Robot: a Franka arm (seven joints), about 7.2 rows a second.
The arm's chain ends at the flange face. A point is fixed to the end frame.
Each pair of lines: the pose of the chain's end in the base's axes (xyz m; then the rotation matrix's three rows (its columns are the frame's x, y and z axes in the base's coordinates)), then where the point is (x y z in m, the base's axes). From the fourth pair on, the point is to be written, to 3 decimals.
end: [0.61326 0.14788 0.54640], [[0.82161 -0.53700 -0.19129], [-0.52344 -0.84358 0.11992], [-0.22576 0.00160 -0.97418]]
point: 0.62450 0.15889 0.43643
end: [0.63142 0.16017 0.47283], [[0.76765 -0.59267 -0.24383], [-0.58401 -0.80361 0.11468], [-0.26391 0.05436 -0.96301]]
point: 0.63641 0.16829 0.36215
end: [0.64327 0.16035 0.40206], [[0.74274 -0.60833 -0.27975], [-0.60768 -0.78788 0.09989], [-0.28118 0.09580 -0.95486]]
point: 0.64398 0.16598 0.29112
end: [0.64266 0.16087 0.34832], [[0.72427 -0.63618 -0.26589], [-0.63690 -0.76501 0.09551], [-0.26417 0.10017 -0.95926]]
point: 0.645 0.165 0.237
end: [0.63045 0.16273 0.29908], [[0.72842 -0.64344 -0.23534], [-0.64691 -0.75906 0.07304], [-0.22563 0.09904 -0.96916]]
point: 0.636 0.164 0.188
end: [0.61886 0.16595 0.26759], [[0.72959 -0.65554 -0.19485], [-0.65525 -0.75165 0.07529], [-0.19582 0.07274 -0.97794]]
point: 0.629 0.167 0.157
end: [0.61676 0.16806 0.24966], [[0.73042 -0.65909 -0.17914], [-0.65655 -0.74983 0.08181], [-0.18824 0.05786 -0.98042]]
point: 0.629 0.170 0.139
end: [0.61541 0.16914 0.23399], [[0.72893 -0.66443 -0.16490], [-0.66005 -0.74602 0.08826], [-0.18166 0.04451 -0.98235]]
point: 0.629 0.171 0.124
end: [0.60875 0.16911 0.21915], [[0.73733 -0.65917 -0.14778], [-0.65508 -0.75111 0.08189], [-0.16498 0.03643 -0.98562]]
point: 0.624 0.171 0.109
